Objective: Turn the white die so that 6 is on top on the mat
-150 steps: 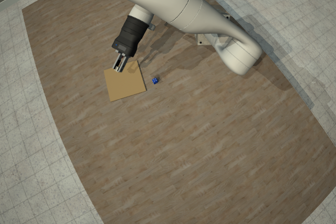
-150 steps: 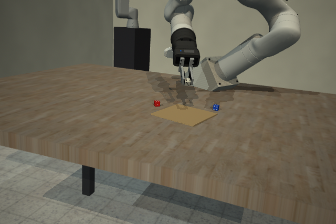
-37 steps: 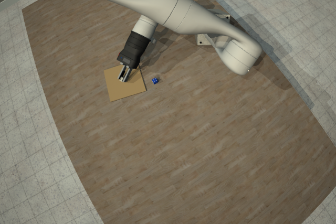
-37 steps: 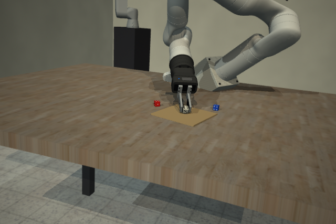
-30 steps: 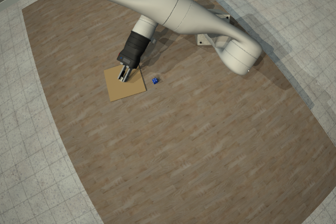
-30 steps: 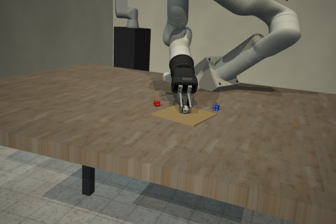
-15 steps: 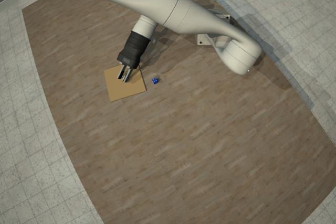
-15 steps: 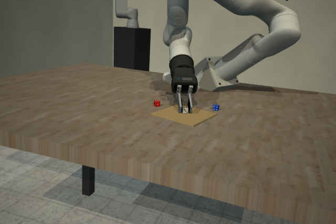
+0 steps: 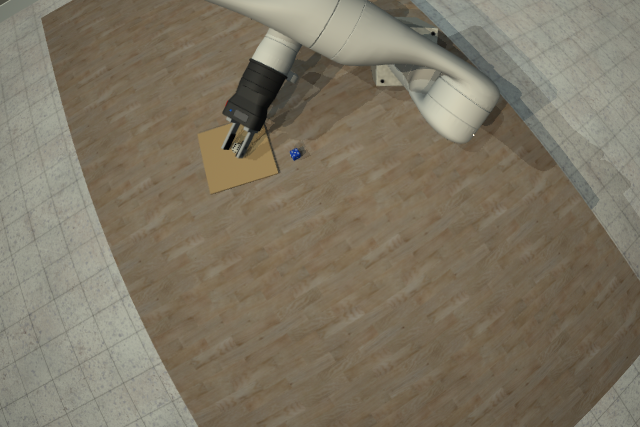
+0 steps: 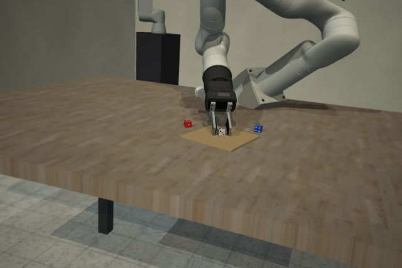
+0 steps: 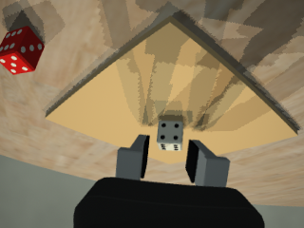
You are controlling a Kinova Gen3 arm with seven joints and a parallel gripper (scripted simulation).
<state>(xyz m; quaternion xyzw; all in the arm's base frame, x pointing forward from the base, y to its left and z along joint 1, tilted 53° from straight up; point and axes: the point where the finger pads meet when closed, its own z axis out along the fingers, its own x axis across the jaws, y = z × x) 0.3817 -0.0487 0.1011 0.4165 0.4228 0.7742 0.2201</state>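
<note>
The white die is 1 cm below my hand. Round my hand: tan mat 2 cm below; blue die 10 cm behind, 5 cm to the left, 2 cm below; red die 11 cm to the right, 2 cm below, 1 cm behind.
</note>
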